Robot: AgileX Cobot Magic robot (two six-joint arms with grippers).
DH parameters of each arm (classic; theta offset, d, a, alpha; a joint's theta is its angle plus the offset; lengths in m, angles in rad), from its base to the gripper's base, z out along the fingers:
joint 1: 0 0.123 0 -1.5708
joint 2: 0.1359 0 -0.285 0
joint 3: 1.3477 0 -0.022 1.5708
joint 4: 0 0.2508 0 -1.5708
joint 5: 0 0 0.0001 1.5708
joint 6: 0 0.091 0 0
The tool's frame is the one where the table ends.
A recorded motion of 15 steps. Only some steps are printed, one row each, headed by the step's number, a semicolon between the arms.
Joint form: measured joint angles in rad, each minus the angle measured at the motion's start. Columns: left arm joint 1, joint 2, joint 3, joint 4, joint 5, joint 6; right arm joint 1, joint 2, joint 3, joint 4, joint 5, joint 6.
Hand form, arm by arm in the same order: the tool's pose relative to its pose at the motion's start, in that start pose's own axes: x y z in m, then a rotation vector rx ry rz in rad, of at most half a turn. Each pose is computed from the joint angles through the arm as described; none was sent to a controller.
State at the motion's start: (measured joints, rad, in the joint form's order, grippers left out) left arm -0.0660 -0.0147 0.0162 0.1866 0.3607 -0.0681; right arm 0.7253 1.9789 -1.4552 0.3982 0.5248 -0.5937
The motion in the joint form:
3: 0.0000 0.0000 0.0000 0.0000 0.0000 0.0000; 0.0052 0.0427 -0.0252 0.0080 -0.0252 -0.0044
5: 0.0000 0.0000 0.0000 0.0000 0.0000 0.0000; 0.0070 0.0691 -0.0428 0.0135 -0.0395 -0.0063
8: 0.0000 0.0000 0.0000 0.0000 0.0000 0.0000; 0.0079 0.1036 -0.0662 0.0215 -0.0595 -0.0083
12: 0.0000 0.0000 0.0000 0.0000 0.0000 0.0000; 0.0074 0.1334 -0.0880 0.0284 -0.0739 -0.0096
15: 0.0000 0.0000 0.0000 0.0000 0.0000 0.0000; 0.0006 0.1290 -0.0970 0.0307 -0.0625 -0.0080
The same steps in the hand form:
3: 0.0000 0.0000 0.0000 0.0000 0.0000 0.0000; -0.0010 -0.0011 0.0139 0.0036 -0.0064 0.0019
5: 0.0000 0.0000 0.0000 0.0000 0.0000 0.0000; -0.0017 -0.0024 0.0222 0.0063 -0.0112 0.0051
8: 0.0000 0.0000 0.0000 0.0000 0.0000 0.0000; -0.0025 -0.0046 0.0329 0.0116 -0.0192 0.0115
12: 0.0000 0.0000 0.0000 0.0000 0.0000 0.0000; -0.0030 -0.0070 0.0419 0.0158 -0.0251 0.0183
15: 0.0000 0.0000 0.0000 0.0000 0.0000 0.0000; -0.0054 -0.0097 0.0384 0.0156 -0.0292 0.0247

